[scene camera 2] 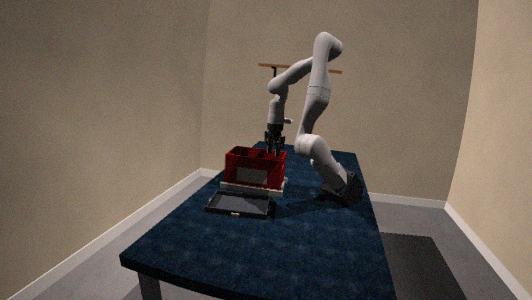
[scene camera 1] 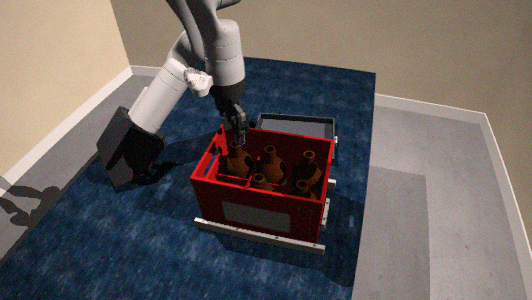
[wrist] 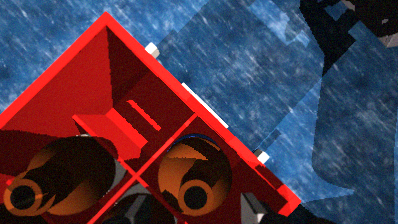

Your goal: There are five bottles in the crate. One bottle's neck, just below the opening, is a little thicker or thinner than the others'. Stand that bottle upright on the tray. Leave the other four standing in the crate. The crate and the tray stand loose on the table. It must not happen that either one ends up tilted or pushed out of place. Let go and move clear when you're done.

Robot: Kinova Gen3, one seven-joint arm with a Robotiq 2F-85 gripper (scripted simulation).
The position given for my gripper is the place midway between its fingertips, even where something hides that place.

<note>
In view: my gripper (scene camera 1: 234,136), a bottle (scene camera 1: 238,163), a tray (scene camera 1: 322,127), a bottle (wrist: 75,172), a crate (scene camera 1: 229,200), a bottle (scene camera 1: 308,170) and a pale base strip (scene camera 1: 260,237).
The tray is seen too in scene camera 2 (scene camera 2: 254,206). The crate also shows in scene camera 2 (scene camera 2: 247,170) and in the wrist view (wrist: 133,107).
</note>
